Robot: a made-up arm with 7 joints. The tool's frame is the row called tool. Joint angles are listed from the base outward.
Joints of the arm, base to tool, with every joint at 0 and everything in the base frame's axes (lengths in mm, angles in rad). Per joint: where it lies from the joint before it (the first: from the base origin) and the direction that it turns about. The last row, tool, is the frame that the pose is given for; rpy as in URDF.
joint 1: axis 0 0 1 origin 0 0 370.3
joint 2: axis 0 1 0 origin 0 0 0
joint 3: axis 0 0 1 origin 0 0 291.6
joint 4: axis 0 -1 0 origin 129.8 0 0
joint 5: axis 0 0 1 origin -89 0 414.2
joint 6: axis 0 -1 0 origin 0 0 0
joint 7: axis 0 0 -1 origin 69.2 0 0
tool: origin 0 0 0 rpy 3.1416 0 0
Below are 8 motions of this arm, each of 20 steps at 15 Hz.
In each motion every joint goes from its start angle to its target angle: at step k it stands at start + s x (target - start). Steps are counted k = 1, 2, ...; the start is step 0. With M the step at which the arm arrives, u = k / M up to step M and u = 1 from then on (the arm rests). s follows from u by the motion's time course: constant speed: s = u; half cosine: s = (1 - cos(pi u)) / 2; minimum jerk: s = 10 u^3 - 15 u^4 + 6 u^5.
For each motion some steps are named. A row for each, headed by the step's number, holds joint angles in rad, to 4 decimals.
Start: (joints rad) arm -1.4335 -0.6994 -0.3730 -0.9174 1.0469 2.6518 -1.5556
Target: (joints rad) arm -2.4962 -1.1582 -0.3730 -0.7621 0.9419 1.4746 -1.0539
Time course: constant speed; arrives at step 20
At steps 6, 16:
6: -1.7523 -0.8370 -0.3730 -0.8708 1.0154 2.2986 -1.4051
16: -2.2837 -1.0664 -0.3730 -0.7932 0.9629 1.7100 -1.1542

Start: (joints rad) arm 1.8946 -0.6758 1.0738 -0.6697 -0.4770 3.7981 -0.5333
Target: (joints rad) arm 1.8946 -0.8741 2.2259 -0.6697 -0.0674 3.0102 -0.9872
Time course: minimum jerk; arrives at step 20
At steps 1, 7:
1: 1.8946 -0.6760 1.0751 -0.6697 -0.4765 3.7972 -0.5338
7: 1.8946 -0.7224 1.3447 -0.6697 -0.3807 3.6128 -0.6400

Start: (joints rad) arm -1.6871 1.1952 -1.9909 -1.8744 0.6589 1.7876 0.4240
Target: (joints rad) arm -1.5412 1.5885 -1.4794 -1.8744 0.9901 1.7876 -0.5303
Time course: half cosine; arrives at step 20
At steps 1, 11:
1: -1.6862 1.1976 -1.9878 -1.8744 0.6609 1.7876 0.4181
11: -1.6027 1.4226 -1.6951 -1.8744 0.8504 1.7876 -0.1278

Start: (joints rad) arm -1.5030 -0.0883 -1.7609 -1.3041 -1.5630 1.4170 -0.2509
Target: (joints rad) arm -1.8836 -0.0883 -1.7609 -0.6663 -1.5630 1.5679 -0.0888
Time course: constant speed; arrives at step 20
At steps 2, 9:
2: -1.5411 -0.0883 -1.7609 -1.2403 -1.5630 1.4321 -0.2347
9: -1.6743 -0.0883 -1.7609 -1.0171 -1.5630 1.4849 -0.1780

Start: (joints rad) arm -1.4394 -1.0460 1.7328 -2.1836 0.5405 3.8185 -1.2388
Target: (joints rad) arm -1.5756 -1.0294 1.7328 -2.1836 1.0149 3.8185 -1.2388
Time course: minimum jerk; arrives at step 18
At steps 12, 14, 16, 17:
12: -1.5470 -1.0329 1.7328 -2.1836 0.9153 3.8185 -1.2388
14: -1.5652 -1.0307 1.7328 -2.1836 0.9787 3.8185 -1.2388
16: -1.5740 -1.0296 1.7328 -2.1836 1.0094 3.8185 -1.2388
17: -1.5754 -1.0294 1.7328 -2.1836 1.0142 3.8185 -1.2388

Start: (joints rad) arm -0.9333 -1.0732 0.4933 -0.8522 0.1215 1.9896 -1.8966
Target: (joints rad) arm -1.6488 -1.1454 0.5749 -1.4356 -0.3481 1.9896 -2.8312
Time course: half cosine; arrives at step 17
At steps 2, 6, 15, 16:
2: -0.9575 -1.0756 0.4961 -0.8719 0.1056 1.9896 -1.9282
6: -1.1316 -1.0932 0.5159 -1.0139 -0.0086 1.9896 -2.1556
15: -1.6246 -1.1430 0.5721 -1.4159 -0.3322 1.9896 -2.7996
16: -1.6427 -1.1448 0.5742 -1.4306 -0.3441 1.9896 -2.8232

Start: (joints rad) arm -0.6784 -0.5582 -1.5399 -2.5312 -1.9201 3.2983 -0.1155
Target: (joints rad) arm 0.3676 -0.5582 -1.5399 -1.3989 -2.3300 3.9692 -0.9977
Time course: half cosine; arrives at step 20
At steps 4, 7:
4: -0.5785 -0.5582 -1.5399 -2.4231 -1.9592 3.3624 -0.1997
7: -0.3928 -0.5582 -1.5399 -2.2221 -2.0320 3.4815 -0.3563

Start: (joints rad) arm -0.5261 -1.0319 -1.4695 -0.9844 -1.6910 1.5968 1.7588
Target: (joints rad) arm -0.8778 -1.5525 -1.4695 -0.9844 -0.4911 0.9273 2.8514
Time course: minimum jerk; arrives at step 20
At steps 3, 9, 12, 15, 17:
3: -0.5355 -1.0458 -1.4695 -0.9844 -1.6591 1.5790 1.7879
9: -0.6692 -1.2437 -1.4695 -0.9844 -1.2028 1.3244 2.2033
12: -0.7662 -1.3872 -1.4695 -0.9844 -0.8720 1.1398 2.5046
15: -0.8414 -1.4986 -1.4695 -0.9844 -0.6153 0.9966 2.7383
17: -0.8684 -1.5386 -1.4695 -0.9844 -0.5230 0.9451 2.8223

